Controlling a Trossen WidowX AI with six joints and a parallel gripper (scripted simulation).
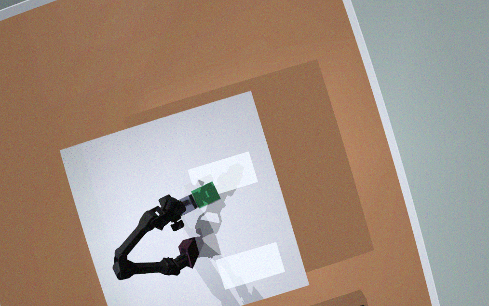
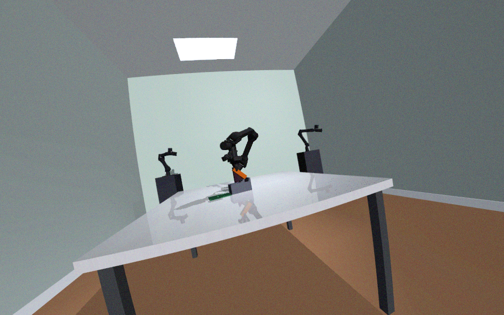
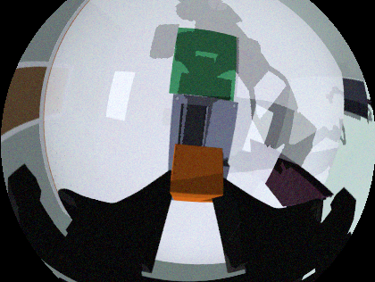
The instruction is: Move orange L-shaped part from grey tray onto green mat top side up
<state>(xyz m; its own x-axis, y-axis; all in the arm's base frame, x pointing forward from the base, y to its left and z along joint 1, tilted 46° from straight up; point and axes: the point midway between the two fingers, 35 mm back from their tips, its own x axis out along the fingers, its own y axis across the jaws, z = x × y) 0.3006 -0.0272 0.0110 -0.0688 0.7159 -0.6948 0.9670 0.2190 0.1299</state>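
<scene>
My gripper tip is now 20 mm short of the green mat, 140 mm to the left of it and 170 mm above it. Round my gripper tip: orange L-shaped part (20 mm behind, 30 mm to the left, 30 mm below).
</scene>
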